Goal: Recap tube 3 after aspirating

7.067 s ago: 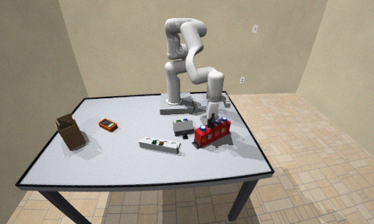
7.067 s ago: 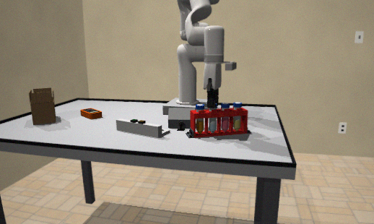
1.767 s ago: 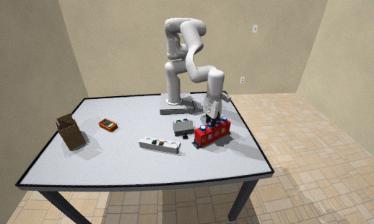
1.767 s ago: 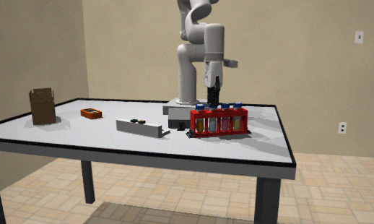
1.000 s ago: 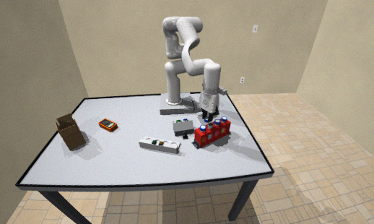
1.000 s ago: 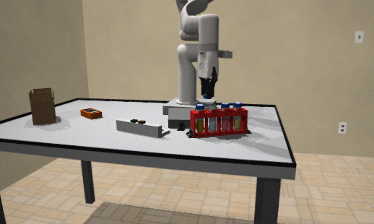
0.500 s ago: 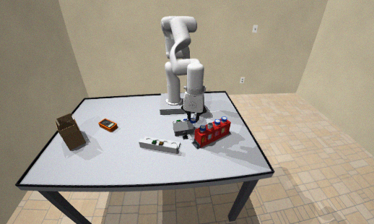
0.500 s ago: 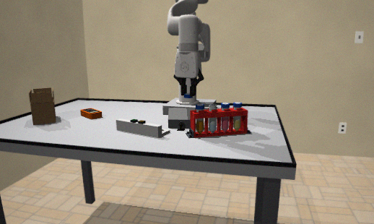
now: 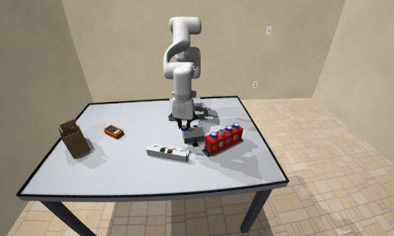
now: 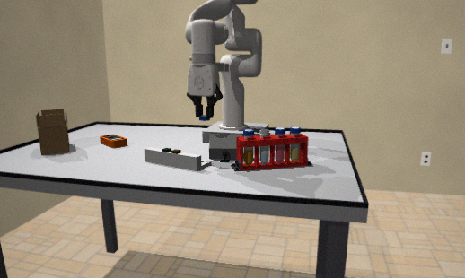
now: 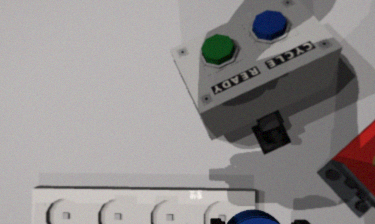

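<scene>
My hand is 12 cm past the blue key, 11 cm above it and 7 cm to the right of it. From my hand the other things lie so: green key (12 cm behind, 11 cm below, 2 cm to the left); then grey key housing (12 cm below, 10 cm behind, 4 cm to the left); then orange device (46 cm to the right, 17 cm behind, 16 cm below).
</scene>
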